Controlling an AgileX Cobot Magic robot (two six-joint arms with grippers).
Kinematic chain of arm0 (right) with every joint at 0, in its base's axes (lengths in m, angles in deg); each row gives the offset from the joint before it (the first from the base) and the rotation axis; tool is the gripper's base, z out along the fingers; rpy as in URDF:
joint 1: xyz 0 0 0.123 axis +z
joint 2: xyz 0 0 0 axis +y
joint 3: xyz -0.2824 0 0.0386 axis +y
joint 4: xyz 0.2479 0 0.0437 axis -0.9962 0 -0.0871
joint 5: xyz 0 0 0 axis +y
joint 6: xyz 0.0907 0 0.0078 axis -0.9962 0 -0.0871
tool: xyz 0 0 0 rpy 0 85 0
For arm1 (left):
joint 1: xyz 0 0 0.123 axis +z
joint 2: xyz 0 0 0 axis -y
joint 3: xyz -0.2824 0 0.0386 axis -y
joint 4: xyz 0.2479 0 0.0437 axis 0.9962 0 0.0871
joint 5: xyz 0 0 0 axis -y
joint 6: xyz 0.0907 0 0.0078 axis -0.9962 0 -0.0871
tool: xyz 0 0 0 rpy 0 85 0
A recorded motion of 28 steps. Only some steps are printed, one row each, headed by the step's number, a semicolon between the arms.
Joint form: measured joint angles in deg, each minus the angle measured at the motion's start. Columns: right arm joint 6, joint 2, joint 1, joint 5, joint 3, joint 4; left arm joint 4, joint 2, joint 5, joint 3, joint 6, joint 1.
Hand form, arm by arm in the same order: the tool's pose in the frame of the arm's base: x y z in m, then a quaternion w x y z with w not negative. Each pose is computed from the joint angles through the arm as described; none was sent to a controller.
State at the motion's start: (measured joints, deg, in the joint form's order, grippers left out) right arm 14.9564 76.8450 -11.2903 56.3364 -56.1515 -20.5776; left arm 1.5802 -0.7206 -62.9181 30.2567 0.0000 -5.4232
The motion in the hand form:
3: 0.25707 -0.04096 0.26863 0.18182 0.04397 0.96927 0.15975; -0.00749 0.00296 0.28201 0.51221 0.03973 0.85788 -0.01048
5: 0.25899 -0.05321 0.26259 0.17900 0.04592 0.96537 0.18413; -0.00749 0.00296 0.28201 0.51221 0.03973 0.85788 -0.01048
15: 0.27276 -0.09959 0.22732 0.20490 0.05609 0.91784 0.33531; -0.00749 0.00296 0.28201 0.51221 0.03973 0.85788 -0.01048
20: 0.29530 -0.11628 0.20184 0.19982 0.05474 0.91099 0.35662; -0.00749 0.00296 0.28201 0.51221 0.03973 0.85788 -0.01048
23: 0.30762 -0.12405 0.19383 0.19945 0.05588 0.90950 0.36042; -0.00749 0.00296 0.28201 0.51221 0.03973 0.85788 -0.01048
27: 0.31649 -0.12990 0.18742 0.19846 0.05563 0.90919 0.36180; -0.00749 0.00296 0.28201 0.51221 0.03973 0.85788 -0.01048
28: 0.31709 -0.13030 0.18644 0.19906 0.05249 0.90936 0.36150; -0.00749 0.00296 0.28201 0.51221 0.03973 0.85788 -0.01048
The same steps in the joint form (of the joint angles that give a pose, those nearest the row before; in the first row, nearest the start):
3: 8.61 3.18 -5.55 1.51 -0.37 -6.64; 0.00 0.00 0.00 0.00 0.00 0.00
5: 13.68 5.06 -9.12 3.08 -0.46 -10.49; 0.00 0.00 0.00 0.00 0.00 0.00
15: 35.84 16.63 -21.86 11.32 -0.82 -30.77; 0.00 0.00 0.00 0.00 0.00 0.00
20: 39.81 24.94 -22.57 11.46 -4.76 -33.10; 0.00 0.00 0.00 0.00 0.00 0.00
23: 40.20 28.42 -22.57 11.46 -7.67 -33.58; 0.00 0.00 0.00 0.00 0.00 0.00
27: 40.44 31.00 -22.57 11.46 -9.91 -33.68; 0.00 0.00 0.00 0.00 0.00 0.00
28: 40.89 31.25 -22.57 11.46 -10.04 -33.68; 0.00 0.00 0.00 0.00 0.00 0.00

